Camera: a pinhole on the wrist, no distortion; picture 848 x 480 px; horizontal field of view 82.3 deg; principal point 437.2 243.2 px. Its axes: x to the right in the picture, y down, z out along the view. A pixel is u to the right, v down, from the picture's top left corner.
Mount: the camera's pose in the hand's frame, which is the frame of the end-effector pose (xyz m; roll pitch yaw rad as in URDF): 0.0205 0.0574 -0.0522 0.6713 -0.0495 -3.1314
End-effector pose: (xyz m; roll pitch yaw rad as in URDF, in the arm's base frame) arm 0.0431 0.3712 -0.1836 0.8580 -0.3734 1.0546
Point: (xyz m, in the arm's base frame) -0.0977 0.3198 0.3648
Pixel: 382 136
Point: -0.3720 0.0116 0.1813
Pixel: 819 25
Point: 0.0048 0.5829 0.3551
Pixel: 69 98
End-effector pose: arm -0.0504 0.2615 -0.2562 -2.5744 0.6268 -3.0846
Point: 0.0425 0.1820 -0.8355
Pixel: 230 452
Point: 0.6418 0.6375 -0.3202
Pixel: outside the picture
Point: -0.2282 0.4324 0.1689
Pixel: behind the camera
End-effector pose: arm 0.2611 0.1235 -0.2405 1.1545 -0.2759 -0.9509
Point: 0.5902 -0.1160 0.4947
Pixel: outside the picture
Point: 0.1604 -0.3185 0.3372
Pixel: 110 385
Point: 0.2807 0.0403 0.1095
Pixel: 210 188
